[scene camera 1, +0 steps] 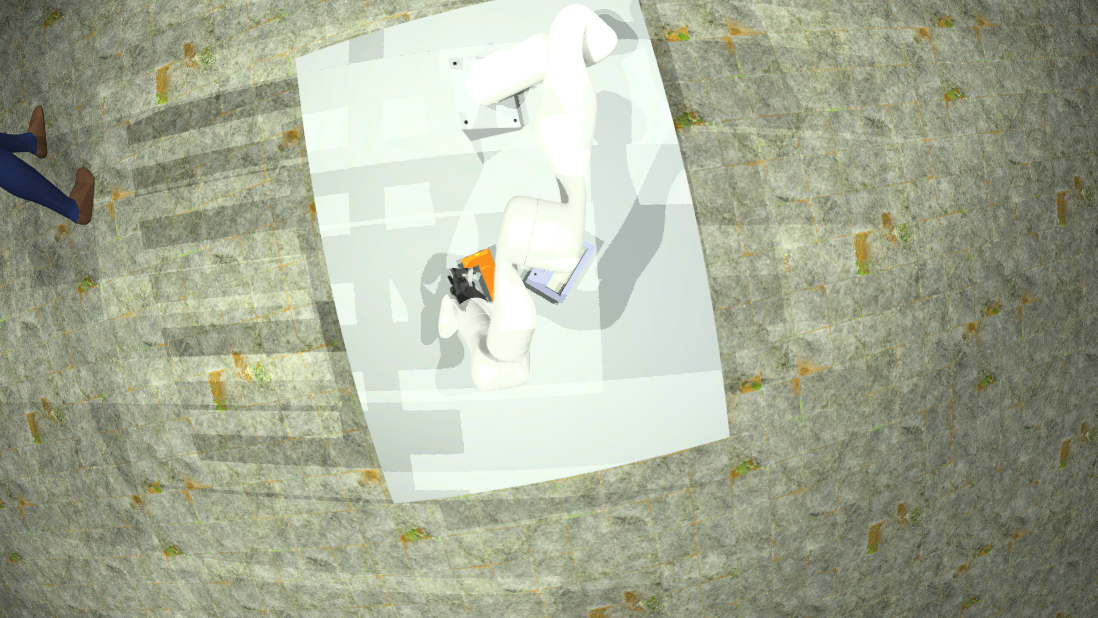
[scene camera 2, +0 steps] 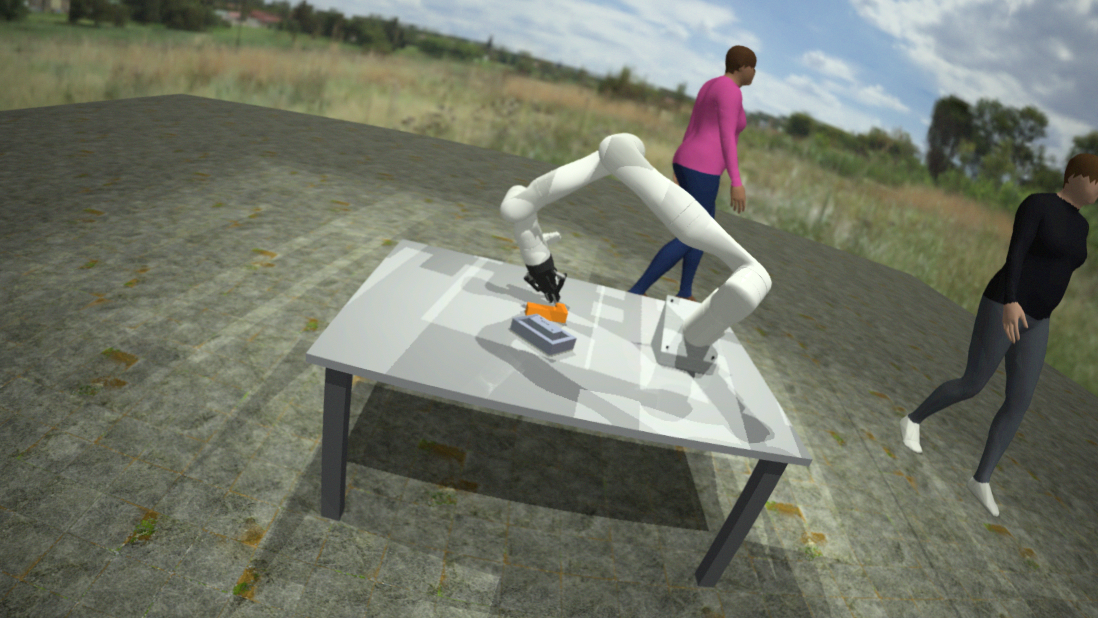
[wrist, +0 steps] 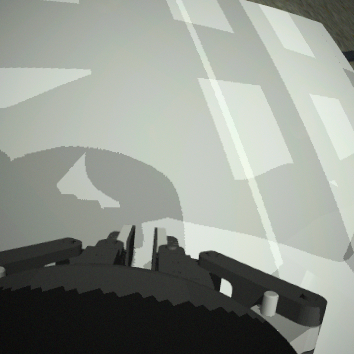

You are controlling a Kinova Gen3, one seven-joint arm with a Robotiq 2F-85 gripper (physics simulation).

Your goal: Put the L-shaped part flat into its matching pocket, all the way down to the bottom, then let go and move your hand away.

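Observation:
There is a grey pocket block (scene camera 2: pixel 548 338), and I find the block again at (scene camera 1: pixel 556 285). As for my own gripper (scene camera 2: pixel 554 301), I see it in scene camera 1 (scene camera 1: pixel 452 273) too, and the wrist view has my gripper as well (wrist: pixel 143 241).

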